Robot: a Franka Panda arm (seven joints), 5 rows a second.
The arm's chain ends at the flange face. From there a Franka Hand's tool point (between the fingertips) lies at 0.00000 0.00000 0.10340 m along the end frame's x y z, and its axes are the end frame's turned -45 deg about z.
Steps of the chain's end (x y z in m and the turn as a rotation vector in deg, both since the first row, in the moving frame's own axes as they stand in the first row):
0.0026 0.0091 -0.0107 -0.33 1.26 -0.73
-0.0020 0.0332 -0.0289 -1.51 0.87 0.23
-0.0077 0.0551 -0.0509 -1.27 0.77 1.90
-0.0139 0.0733 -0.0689 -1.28 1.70 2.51
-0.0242 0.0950 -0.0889 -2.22 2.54 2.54
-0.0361 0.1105 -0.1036 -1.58 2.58 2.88
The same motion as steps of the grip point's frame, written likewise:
-0.0034 0.0103 -0.0107 -1.12 0.66 -0.73
-0.0257 0.0251 -0.0289 -1.68 -0.45 0.23
-0.0451 0.0361 -0.0509 -1.44 -0.35 1.90
-0.0612 0.0458 -0.0690 -2.11 0.30 2.51
-0.0840 0.0561 -0.0891 -3.37 0.23 2.54
-0.1025 0.0579 -0.1037 -2.94 0.71 2.88

